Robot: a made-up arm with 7 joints.
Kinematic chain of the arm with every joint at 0, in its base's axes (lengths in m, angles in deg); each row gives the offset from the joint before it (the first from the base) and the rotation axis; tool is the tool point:
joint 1: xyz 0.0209 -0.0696 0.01 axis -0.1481 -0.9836 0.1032
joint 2: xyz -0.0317 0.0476 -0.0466 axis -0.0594 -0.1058 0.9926
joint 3: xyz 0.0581 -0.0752 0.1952 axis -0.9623 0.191 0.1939
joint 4: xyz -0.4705 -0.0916 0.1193 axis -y
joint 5: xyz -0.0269 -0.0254 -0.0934 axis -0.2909 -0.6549 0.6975
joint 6: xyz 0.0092 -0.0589 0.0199 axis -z
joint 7: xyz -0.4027 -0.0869 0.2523 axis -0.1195 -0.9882 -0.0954
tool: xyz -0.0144 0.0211 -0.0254
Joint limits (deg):
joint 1: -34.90..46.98
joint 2: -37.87..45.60
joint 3: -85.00..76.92
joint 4: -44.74..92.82
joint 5: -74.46..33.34
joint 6: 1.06..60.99
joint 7: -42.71..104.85
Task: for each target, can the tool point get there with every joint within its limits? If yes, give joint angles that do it. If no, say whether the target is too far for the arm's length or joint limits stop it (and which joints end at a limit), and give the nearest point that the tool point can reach.
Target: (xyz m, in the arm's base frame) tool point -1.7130 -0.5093 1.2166
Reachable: no: too far | nearest point -0.8602 -0.2676 0.6232 | short by 1.067 m
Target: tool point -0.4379 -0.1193 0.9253
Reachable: yes | joints -21.13 -0.63 34.87 -31.18 24.47 21.62 28.90
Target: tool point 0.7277 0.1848 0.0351
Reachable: no: joint limits stop it (at a limit: joint 1, joint 2, joint 3, joint 4, joint 5, joint 7) | nearest point 0.3730 0.2399 0.3215 | short by 0.459 m
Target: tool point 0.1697 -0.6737 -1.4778
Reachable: no: too far | nearest point -0.1833 -0.4427 -0.6747 | short by 0.907 m
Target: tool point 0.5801 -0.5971 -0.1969
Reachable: no: joint limits stop it (at a limit: joint 1, joint 2, joint 4, joint 5, joint 6, joint 7) | nearest point 0.1925 -0.5691 -0.1963 | short by 0.389 m
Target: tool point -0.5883 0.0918 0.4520
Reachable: yes | joints 13.51 15.72 45.67 -29.56 -39.89 25.05 62.74
